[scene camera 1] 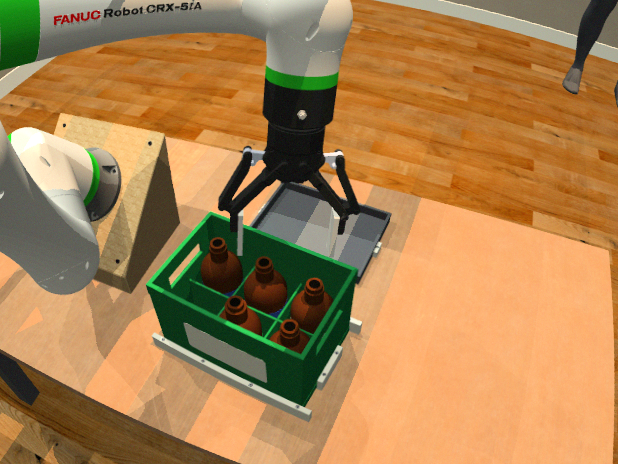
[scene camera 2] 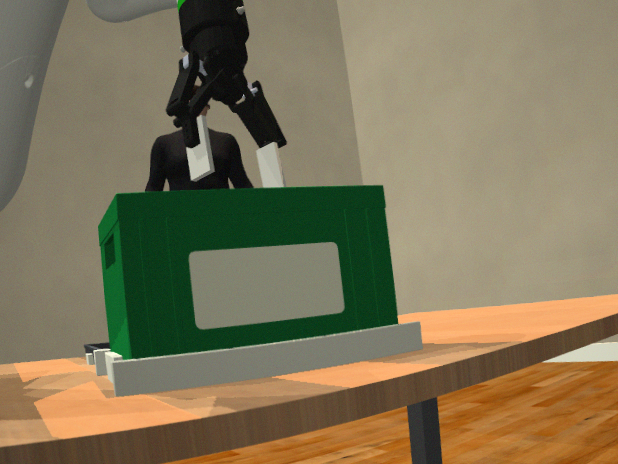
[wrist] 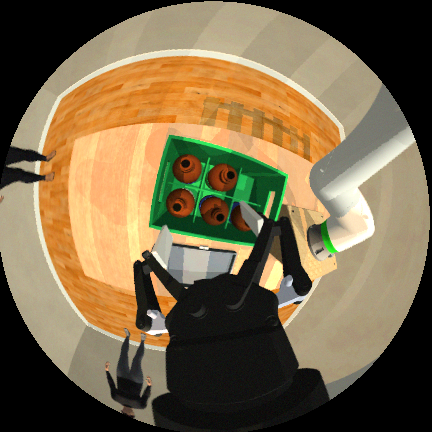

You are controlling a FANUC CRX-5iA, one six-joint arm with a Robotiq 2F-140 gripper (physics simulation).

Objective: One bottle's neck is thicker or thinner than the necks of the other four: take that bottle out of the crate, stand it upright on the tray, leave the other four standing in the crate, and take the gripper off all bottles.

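Places are measured from the arm's base along level axes (x ahead, y left, z up), in millimetres.
Pixels of known places: gripper, fingertip midpoint: [scene camera 1: 285, 250] [scene camera 2: 242, 186] [wrist: 204, 220]; arm's base, link origin: [scene camera 1: 91, 184] [wrist: 317, 242].
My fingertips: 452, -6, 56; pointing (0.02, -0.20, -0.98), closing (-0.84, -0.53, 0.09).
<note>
Ahead of a thing's pixels: the offset from my fingertips to its top centre, as dx, dy, dz. "pt": to the spot under its first point.
The green crate {-33, -49, -31} [scene camera 1: 225, 357] [scene camera 2: 365, 280] [wrist: 167, 150] holds five upright brown bottles. The back row has a left bottle {-125, -5, -43} [scene camera 1: 221, 274] [wrist: 242, 220], a middle bottle {-37, -4, -43} [scene camera 1: 265, 292] [wrist: 212, 207] and a right bottle {+53, -4, -43} [scene camera 1: 311, 310] [wrist: 179, 200]. The front row has a middle bottle {-34, -93, -43} [scene camera 1: 245, 324] [wrist: 219, 177] and a right bottle {+58, -91, -43} [scene camera 1: 290, 342] [wrist: 187, 171]; its left compartment is empty. The front middle bottle's neck looks slightly thicker. My gripper [scene camera 1: 286, 252] [scene camera 2: 237, 182] [wrist: 204, 220] is open and empty, near the crate's back wall; one fingertip is partly hidden in scene camera 2. The grey tray {pt -122, +258, -201} [scene camera 1: 295, 215] [wrist: 200, 262] bears no bottle.
Pale stop strips {pt -21, -150, -176} [scene camera 1: 230, 376] [scene camera 2: 270, 357] border the crate's foot. The tray lies behind the crate. The wooden wedge mount [scene camera 1: 150, 220] [wrist: 295, 237] of the arm stands to the left in scene camera 1. A person [scene camera 2: 200, 155] [wrist: 130, 372] stands beyond the table.
</note>
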